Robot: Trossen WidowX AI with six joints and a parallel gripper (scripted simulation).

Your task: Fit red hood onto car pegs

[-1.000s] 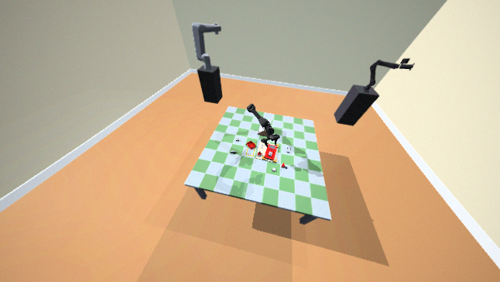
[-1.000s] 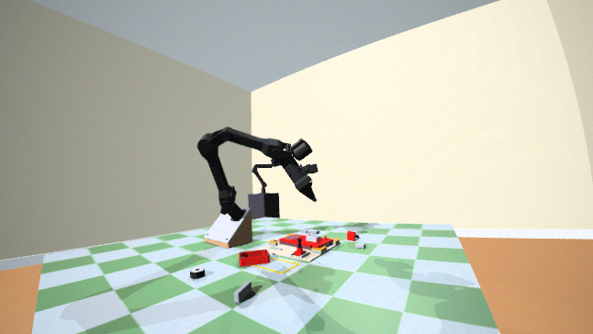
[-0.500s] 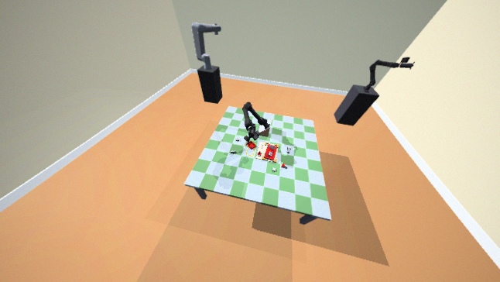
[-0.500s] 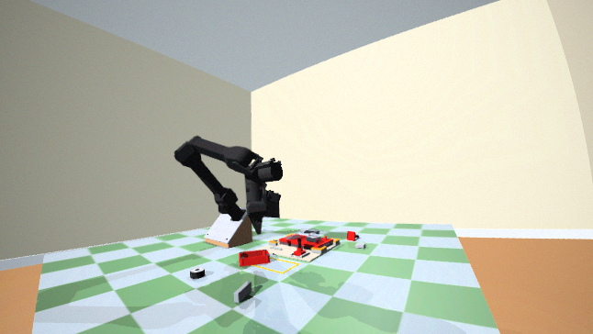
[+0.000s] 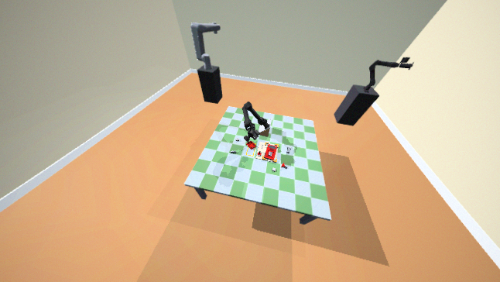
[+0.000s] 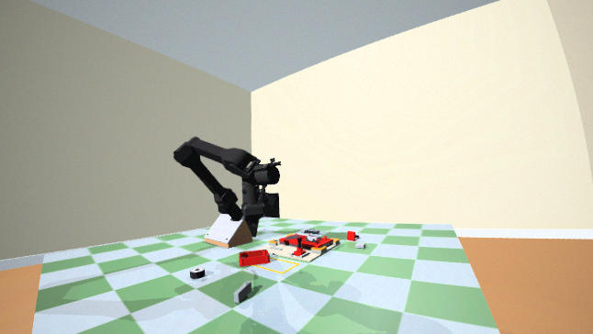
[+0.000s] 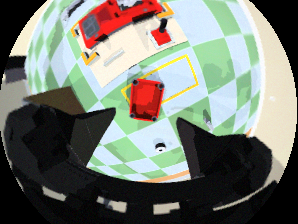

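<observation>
My gripper tip is 80 mm above the red hood. Round my gripper tip: grey engine block: 240 mm to the left, 90 mm ahead, 70 mm below; then black wheel: 180 mm to the right, 80 mm below, 50 mm behind; then beige jig: 220 mm to the left, 80 mm below, 40 mm ahead.
</observation>
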